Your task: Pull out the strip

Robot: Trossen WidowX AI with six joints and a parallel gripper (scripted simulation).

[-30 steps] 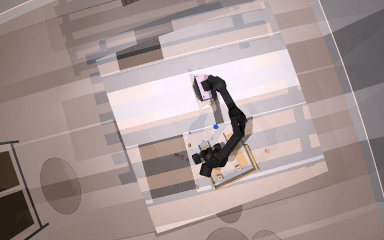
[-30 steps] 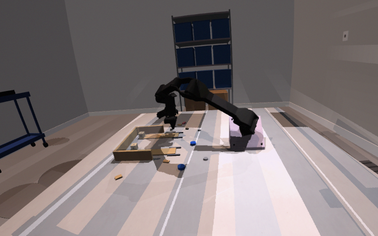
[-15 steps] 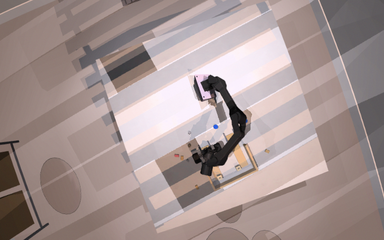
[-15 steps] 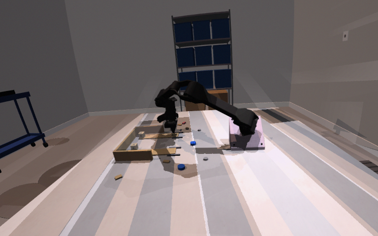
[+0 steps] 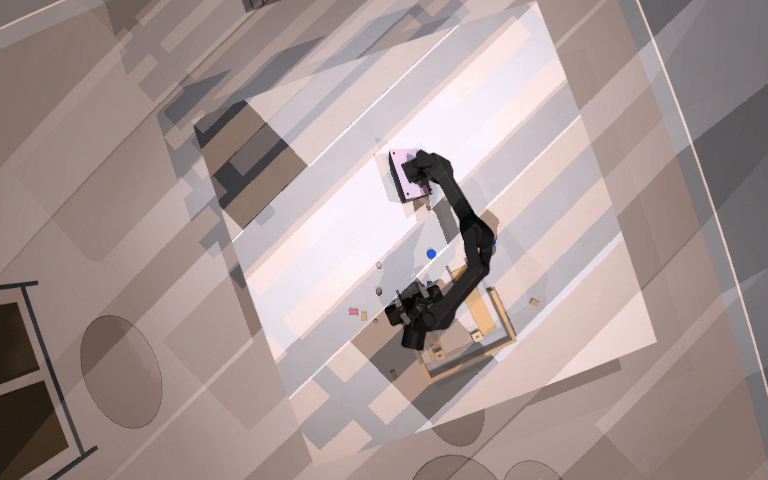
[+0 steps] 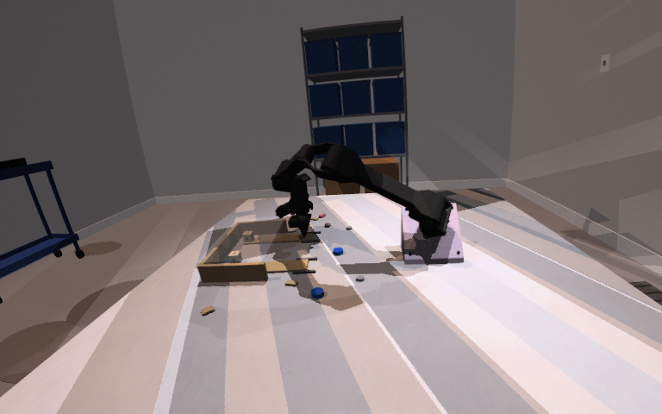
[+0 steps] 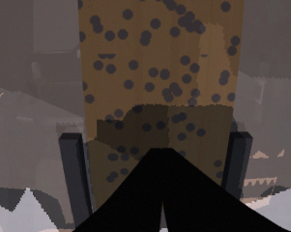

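The strip lies 9 cm ahead of my gripper tip.
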